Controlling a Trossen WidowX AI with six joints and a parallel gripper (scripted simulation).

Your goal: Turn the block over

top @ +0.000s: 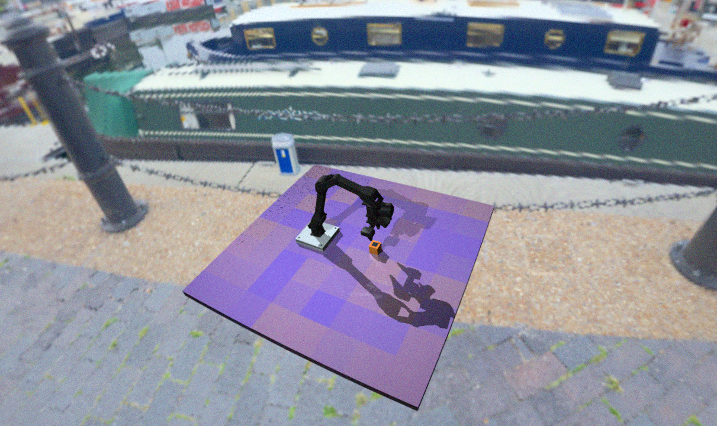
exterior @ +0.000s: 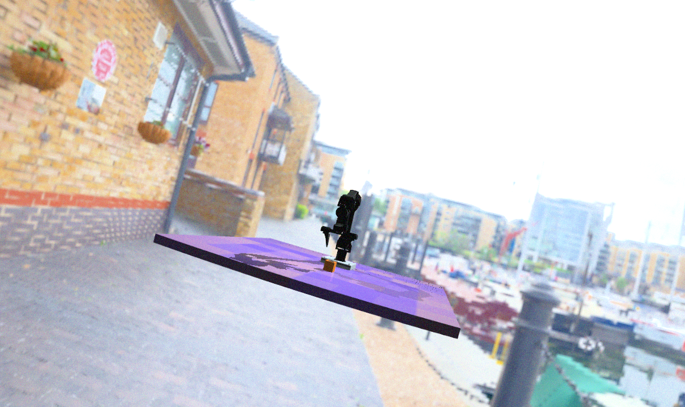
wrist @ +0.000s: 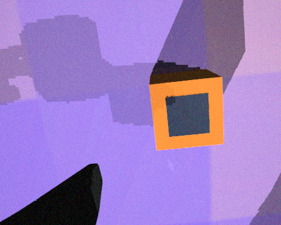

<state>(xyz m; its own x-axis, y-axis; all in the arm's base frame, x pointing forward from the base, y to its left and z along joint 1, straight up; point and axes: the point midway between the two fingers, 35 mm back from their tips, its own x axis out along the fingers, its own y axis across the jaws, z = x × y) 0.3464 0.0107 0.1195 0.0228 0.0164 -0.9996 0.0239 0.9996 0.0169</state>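
Right now the orange block is 8 cm below my gripper tip and 1 cm to the right of it.
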